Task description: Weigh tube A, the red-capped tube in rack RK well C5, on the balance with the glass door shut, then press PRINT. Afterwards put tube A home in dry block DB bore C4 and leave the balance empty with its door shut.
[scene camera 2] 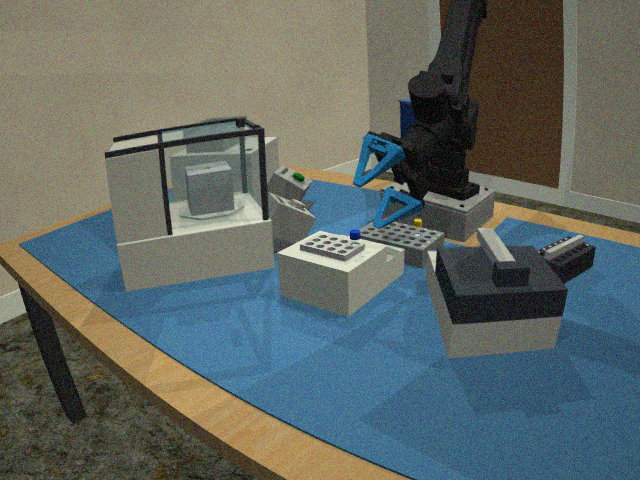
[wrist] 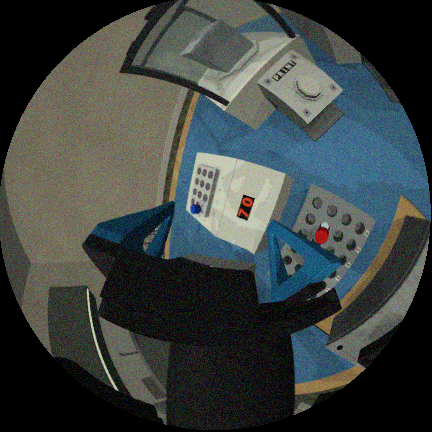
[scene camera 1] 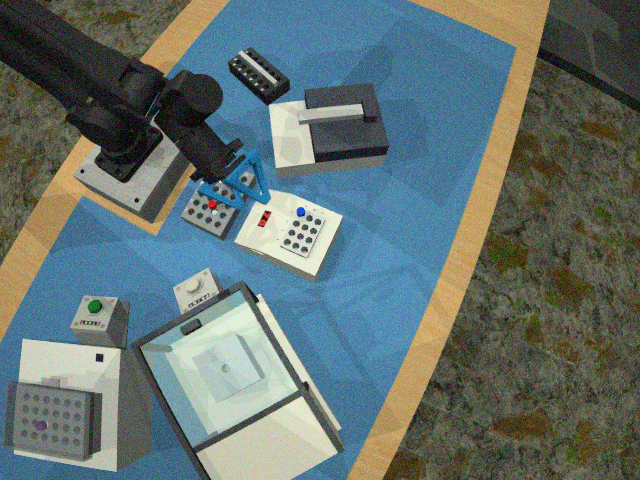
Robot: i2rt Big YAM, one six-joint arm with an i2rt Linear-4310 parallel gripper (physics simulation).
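Places are measured from the arm's base along level axes (x ahead, y left, z up), in centimetres.
Pixels of known places: gripper, fingertip midpoint: (scene camera 2: 366, 207) (wrist: 224, 216) (scene camera 1: 254, 204); arm's base at its link origin: (scene camera 2: 445, 189) (scene camera 1: 130, 150).
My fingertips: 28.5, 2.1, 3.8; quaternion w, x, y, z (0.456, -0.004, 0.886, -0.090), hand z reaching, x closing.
Ahead of a thing's pixels: the offset from my fingertips to its middle, as dx, dy, dz. "spot": to the spot under its first point.
Tube A's red cap @[-7.9, -2.5, -4.7] (scene camera 1: 212, 204) (scene camera 2: 384, 218) (wrist: 321, 235) stands up from the grey rack RK @[-9.0, -0.2, -8.2] (scene camera 1: 204, 227) (scene camera 2: 413, 255) (wrist: 325, 196). My gripper (scene camera 1: 255, 203) (scene camera 2: 368, 205) (wrist: 224, 216) is open and empty, above the rack's side towards the dry block; the red cap is outside the fingers. White dry block DB @[+5.6, +0.5, -6.2] (scene camera 1: 258, 240) (scene camera 2: 315, 284) (wrist: 227, 175) shows 70 and holds a blue-capped tube in a corner bore. The glass-walled balance @[+10.6, -22.7, +1.5] (scene camera 1: 268, 439) (scene camera 2: 196, 258) holds a grey block; I cannot tell its door's state. The PRINT button @[-1.9, -16.0, -3.3] (scene camera 1: 194, 285) (wrist: 308, 87) sits on a small box beside it.
A yellow-capped tube @[-10.2, +2.6, -6.5] (scene camera 2: 417, 222) stands in the rack. A dark-lidded box @[+1.0, +20.9, -4.6] (scene camera 1: 346, 144) (scene camera 2: 501, 304) and a black tube rack @[spot: -12.3, +25.8, -7.8] (scene camera 1: 281, 90) stand on the dry block's other side. A green-button box (scene camera 1: 94, 306) (scene camera 2: 298, 176) and a machine holding a purple-capped tube @[-9.3, -38.3, -0.2] (scene camera 1: 40, 425) stand near the balance.
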